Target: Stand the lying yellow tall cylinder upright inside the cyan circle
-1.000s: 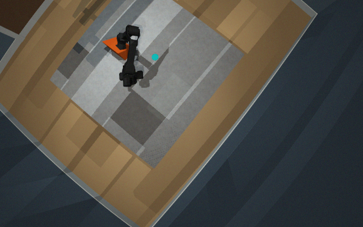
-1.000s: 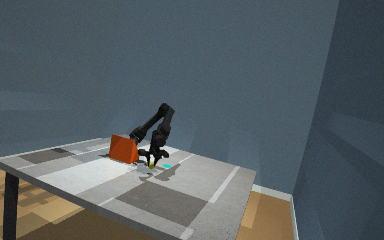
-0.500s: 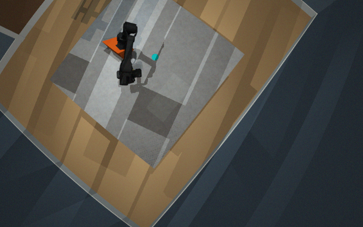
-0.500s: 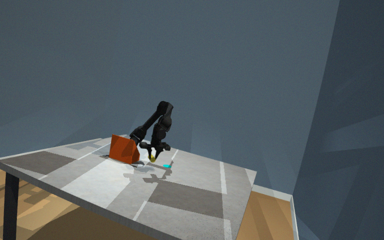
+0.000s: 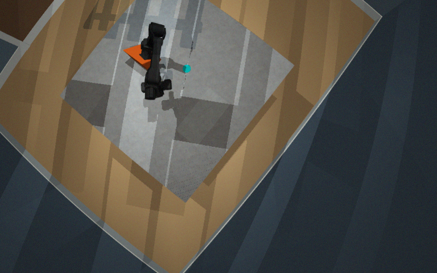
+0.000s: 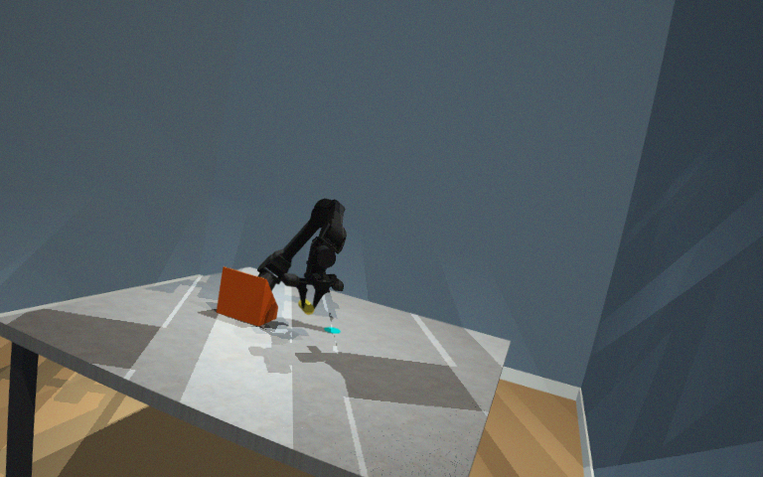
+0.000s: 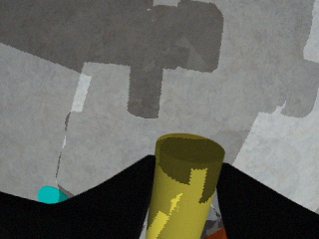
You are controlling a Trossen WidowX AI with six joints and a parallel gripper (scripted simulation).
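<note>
My gripper tip is 20 mm past the cyan circle, 240 mm to the right of it and 130 mm above it. From my gripper tip the other things lie so: yellow tall cylinder: 20 mm behind, 10 mm to the left.
</note>
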